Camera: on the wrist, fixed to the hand. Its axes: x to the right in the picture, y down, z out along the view.
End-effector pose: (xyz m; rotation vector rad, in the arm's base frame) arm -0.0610 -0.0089 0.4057 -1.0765 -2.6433 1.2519
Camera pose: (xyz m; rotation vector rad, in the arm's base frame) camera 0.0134 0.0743 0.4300 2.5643 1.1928 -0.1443
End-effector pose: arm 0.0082 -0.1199 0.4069 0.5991 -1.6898 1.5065
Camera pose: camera -0.0099 -0.0182 0.3580 -1.4838 -1.9662 1.8021
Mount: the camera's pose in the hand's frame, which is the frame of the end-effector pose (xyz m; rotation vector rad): -0.0133 0.0626 -0.0947 -0.4241 0.4623 1.5211
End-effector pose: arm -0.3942 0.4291 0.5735 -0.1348 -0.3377 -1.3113
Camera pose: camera -0.3210 0.4304 0.4857 -0.3450 0.4270 0.1460
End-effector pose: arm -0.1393 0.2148 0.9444 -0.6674 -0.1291 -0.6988
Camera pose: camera -0.1199 0.2002 0.8327 -0.7732 0.9084 0.6320
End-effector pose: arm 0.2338 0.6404 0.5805 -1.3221 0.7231 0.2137
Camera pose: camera 0.1563 0.5721 0.5316 -0.9336 2.0722 1.3505
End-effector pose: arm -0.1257 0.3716 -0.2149 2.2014 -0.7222 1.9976
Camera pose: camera -0.2378 0.3547 -0.2294 -0.5149 2.0980 -1.5830
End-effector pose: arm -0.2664 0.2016 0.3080 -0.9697 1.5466 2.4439
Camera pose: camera -0.2368 0.0952 0.3373 0.1040 -0.9398 -1.3619
